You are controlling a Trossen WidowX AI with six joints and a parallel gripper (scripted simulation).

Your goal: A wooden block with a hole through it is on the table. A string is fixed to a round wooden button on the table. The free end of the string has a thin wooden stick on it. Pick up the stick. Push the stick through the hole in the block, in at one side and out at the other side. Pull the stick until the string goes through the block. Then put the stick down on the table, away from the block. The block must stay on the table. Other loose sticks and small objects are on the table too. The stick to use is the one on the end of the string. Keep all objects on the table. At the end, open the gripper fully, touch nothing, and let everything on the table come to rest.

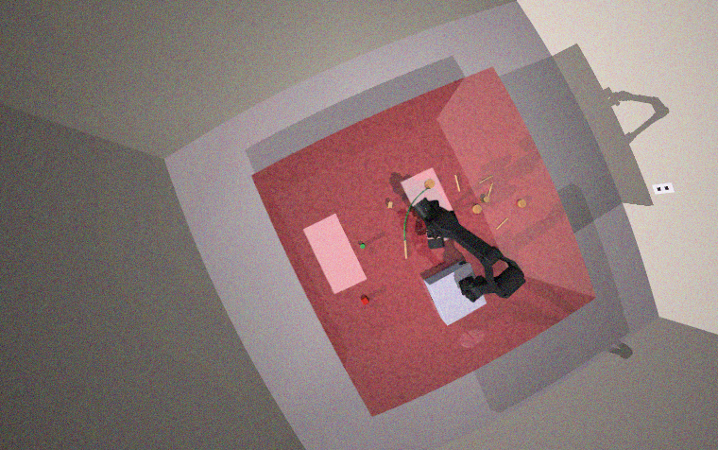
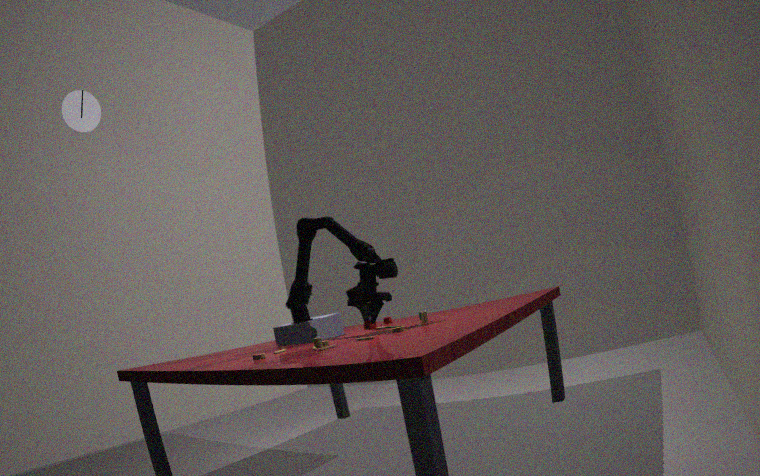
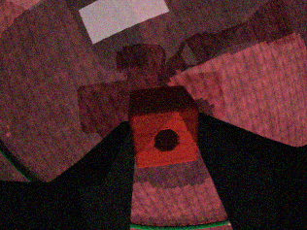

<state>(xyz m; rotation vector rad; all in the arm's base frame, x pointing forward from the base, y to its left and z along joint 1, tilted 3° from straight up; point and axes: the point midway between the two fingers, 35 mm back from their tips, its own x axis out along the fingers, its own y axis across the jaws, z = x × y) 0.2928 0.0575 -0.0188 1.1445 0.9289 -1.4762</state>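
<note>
Now: the thin wooden stick 13 cm to the left of my gripper tip, 6 cm behind it and 3 cm below it. Round my gripper tip: tan cube: 14 cm to the left, 13 cm ahead, 2 cm below; small red piece: 38 cm to the left, 22 cm behind, 2 cm below; round wooden button: 17 cm ahead, 6 cm to the right, 3 cm below.
</note>
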